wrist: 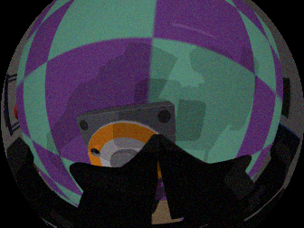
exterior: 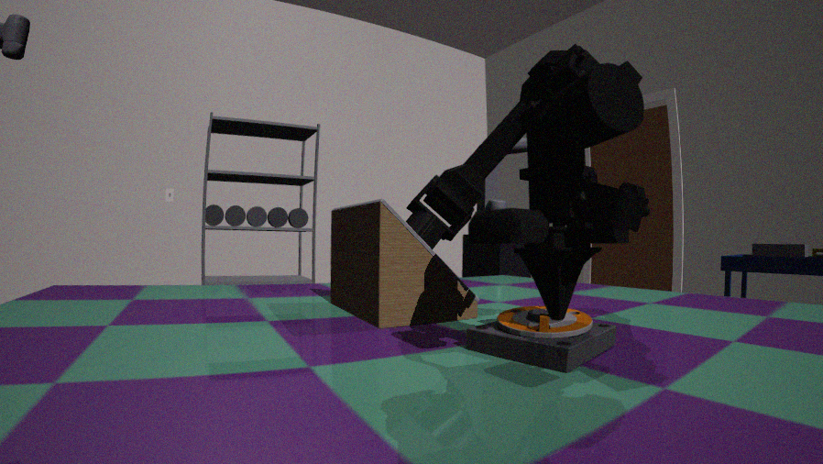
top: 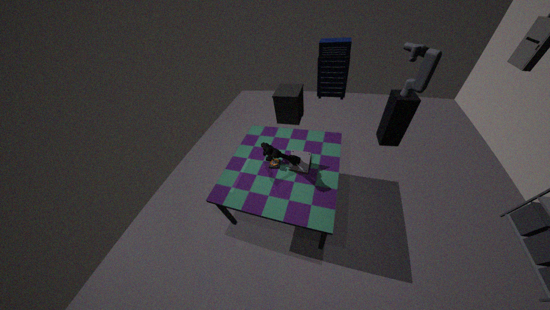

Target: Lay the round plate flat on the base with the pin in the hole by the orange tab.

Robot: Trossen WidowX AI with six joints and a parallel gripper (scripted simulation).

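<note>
Now: the round plate 30 mm behind my gripper tip, 20 mm to the left of it and 10 mm below it. The rest, counted from my gripper tip: dark grey square base: 40 mm to the left, 40 mm behind, 20 mm below.
</note>
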